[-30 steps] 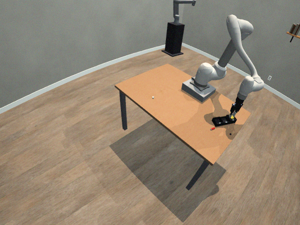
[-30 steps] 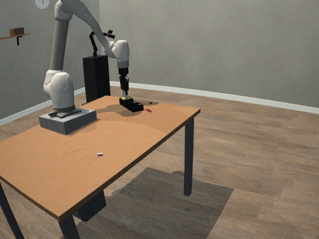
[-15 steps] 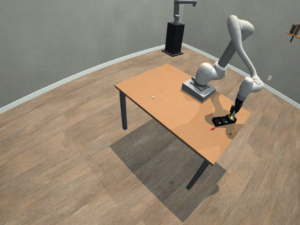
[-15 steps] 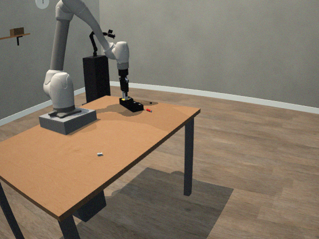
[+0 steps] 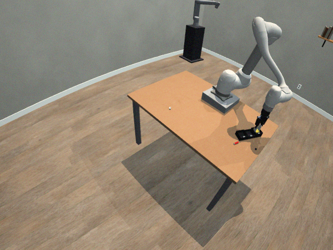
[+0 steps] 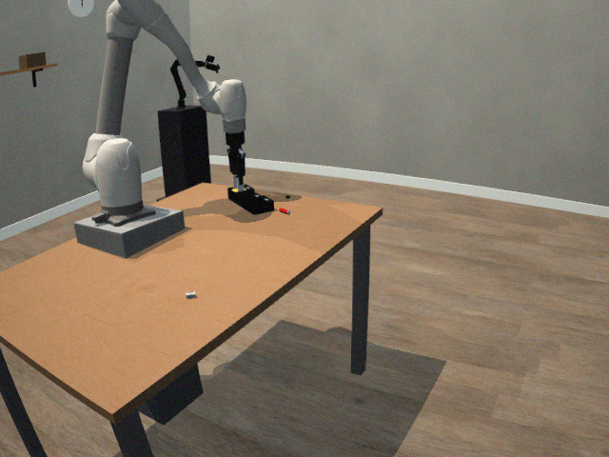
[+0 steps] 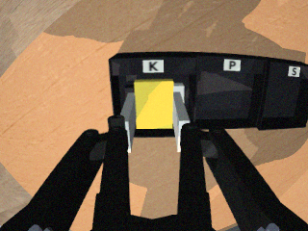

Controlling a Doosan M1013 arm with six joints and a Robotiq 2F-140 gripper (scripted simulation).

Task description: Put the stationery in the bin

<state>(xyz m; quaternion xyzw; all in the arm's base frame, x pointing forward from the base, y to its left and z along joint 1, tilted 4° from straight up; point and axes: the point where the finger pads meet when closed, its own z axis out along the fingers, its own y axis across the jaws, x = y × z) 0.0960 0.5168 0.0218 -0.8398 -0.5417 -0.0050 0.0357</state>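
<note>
Now: hand 3 cm above the yellow pad. The rest, counted from my hand: black three-compartment bin (8 cm ahead, 3 cm to the right, 4 cm below); then black-and-white eraser (1 cm ahead, 5 cm below); then small black round thing (16 cm ahead, 11 cm to the left, 6 cm below).
</note>
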